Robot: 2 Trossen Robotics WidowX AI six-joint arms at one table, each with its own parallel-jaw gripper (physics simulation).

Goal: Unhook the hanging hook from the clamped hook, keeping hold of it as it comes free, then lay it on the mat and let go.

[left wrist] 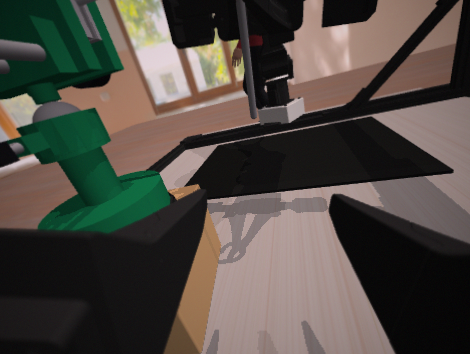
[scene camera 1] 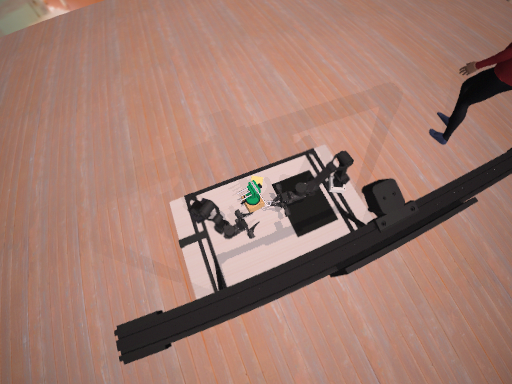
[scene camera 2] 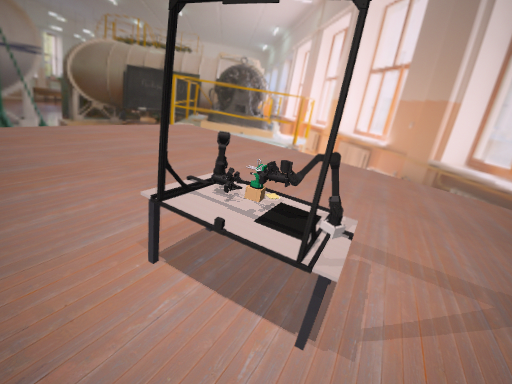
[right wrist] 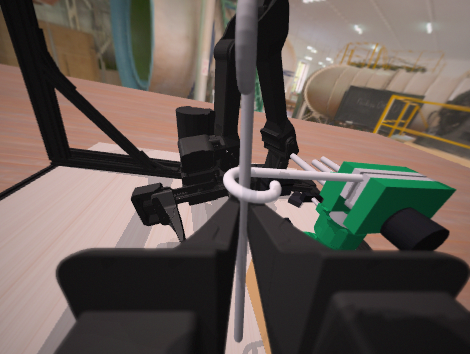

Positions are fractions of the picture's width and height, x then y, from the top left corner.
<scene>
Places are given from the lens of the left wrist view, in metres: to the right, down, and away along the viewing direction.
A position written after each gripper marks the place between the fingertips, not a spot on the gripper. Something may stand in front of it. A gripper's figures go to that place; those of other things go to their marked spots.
left gripper (left wrist: 0.57, 0.56): 0.02, 0.01, 0.11
black mat (left wrist: 0.77, 0.43): 0.22, -0.04, 0.37
tan block (left wrist: 0.41, 0.91): -0.03, 0.10, 0.15
green base (left wrist: 0.22, 0.57): -0.09, 0.02, 0.16
The marked spots on the black mat and the green base are 0.39 m apart.
</scene>
